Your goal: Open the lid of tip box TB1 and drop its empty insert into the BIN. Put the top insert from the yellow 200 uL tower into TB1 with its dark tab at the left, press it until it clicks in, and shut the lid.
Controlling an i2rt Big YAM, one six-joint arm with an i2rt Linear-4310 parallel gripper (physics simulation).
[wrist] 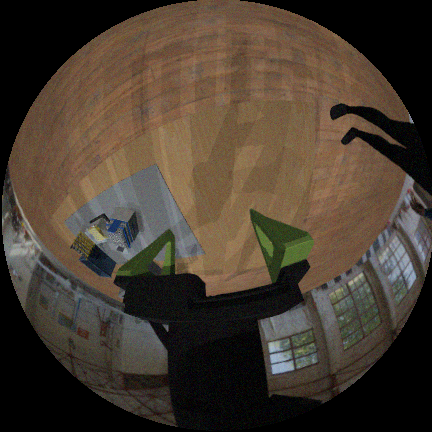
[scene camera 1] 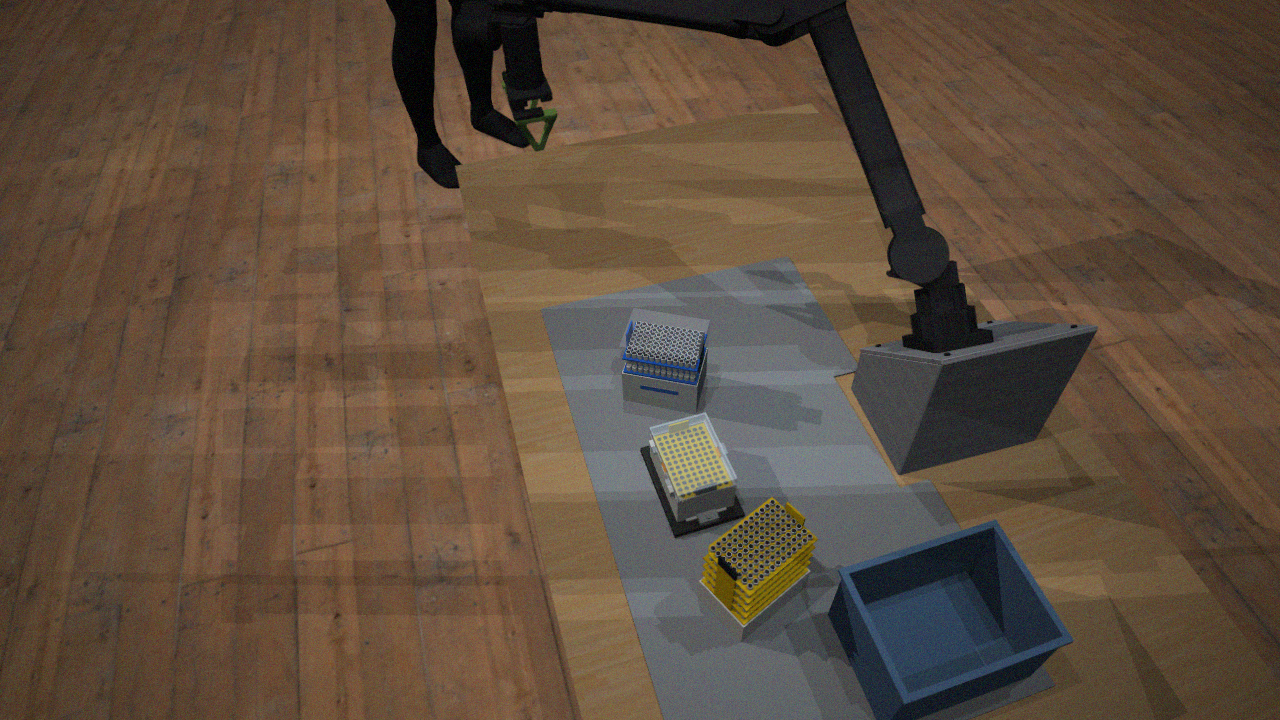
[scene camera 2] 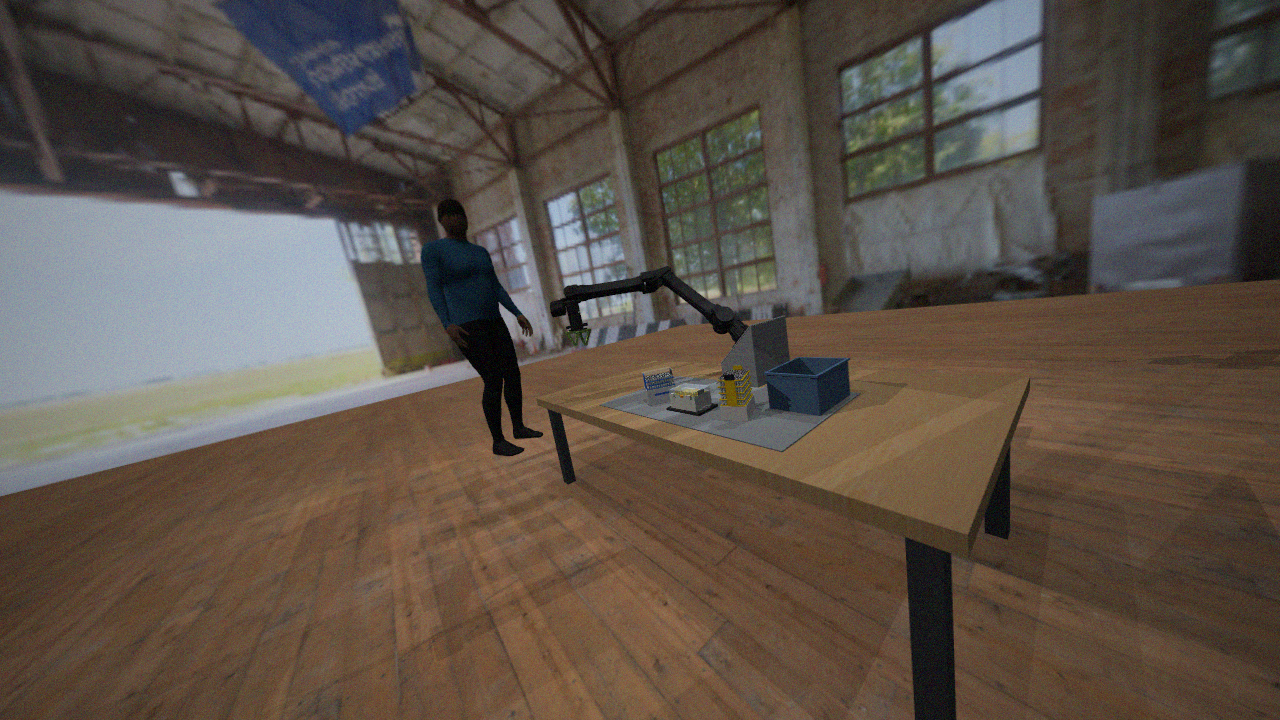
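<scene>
Tip box TB1 stands on a dark base with its clear lid shut; a yellow insert shows through the lid. The yellow 200 uL tower is a stack of inserts on a pale base, a dark tab on its near left side in scene camera 1. The blue BIN stands beside the tower; no insert shows in it. My gripper is open and empty, high up beyond the far end of the table, away from them all.
A blue tip rack stands on the grey mat beyond TB1. The arm's grey wedge mount stands at the right in scene camera 1. A person stands beyond the table.
</scene>
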